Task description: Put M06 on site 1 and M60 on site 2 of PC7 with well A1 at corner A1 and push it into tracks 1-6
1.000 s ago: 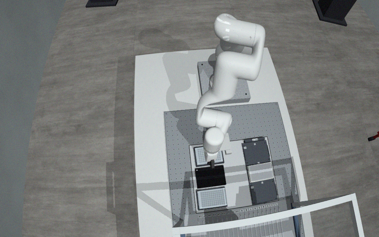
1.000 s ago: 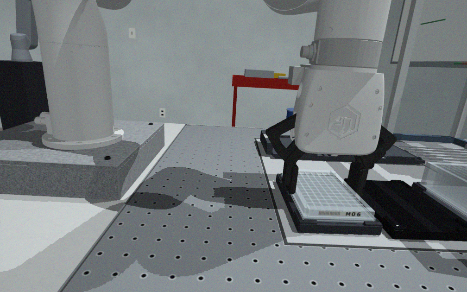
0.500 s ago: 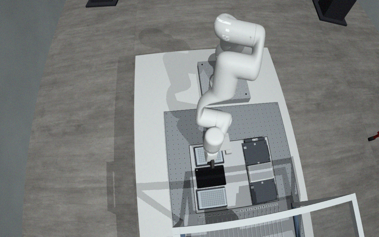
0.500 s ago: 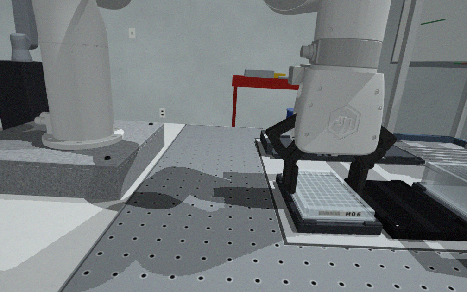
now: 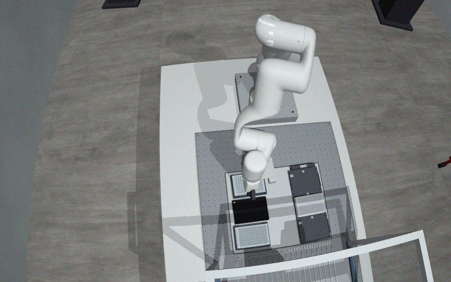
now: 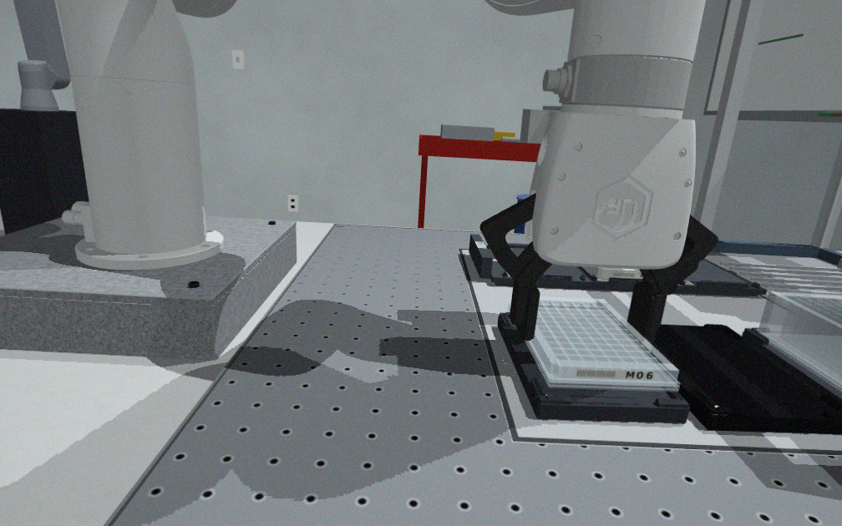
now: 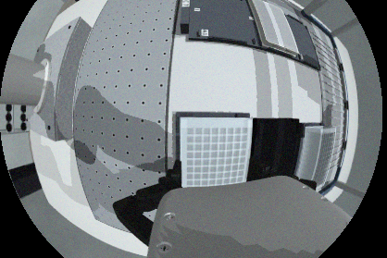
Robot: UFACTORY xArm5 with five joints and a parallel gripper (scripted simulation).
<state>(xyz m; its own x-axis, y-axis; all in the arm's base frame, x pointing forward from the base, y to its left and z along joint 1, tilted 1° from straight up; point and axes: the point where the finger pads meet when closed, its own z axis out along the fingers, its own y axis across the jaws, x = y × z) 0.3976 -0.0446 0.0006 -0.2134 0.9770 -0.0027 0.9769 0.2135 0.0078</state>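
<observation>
Right now my hand is 3 cm above the plate nest S1. From my hand the other things lie so: plate carrier PC7: 7 cm ahead, 27 cm to the left, 2 cm below; then plate M06: 1 cm below; then plate nest S2: 11 cm ahead, 2 cm to the left, 3 cm below.
</observation>
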